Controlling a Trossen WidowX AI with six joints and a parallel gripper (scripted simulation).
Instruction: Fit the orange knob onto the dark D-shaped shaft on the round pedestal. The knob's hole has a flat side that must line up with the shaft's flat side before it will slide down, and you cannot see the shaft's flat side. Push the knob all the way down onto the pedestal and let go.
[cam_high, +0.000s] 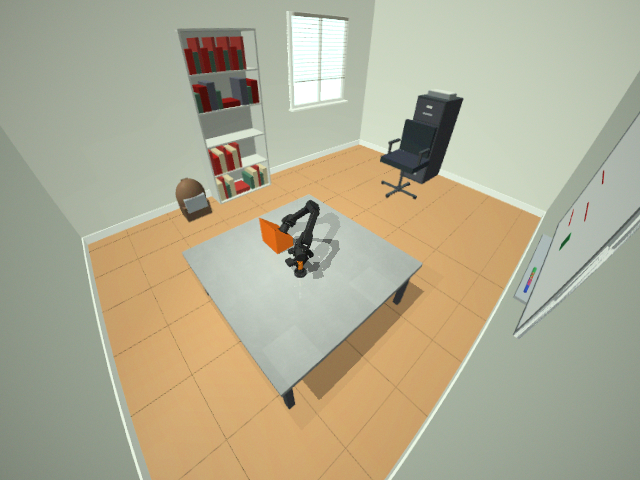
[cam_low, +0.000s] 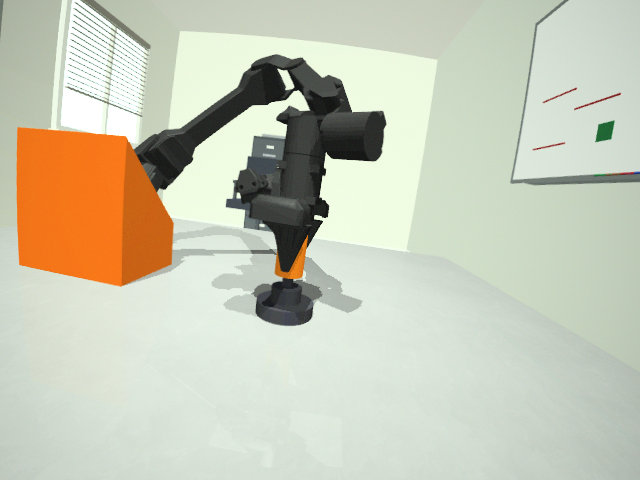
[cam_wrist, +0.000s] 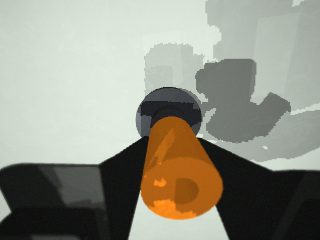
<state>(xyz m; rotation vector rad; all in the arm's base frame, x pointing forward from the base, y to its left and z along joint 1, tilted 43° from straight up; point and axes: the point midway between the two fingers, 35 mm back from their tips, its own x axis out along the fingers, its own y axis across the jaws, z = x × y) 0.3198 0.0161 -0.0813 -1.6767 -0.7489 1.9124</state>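
My gripper tip is now 2 cm below the knob. From my gripper tip the other things lie so: dark pedestal (4 cm below).
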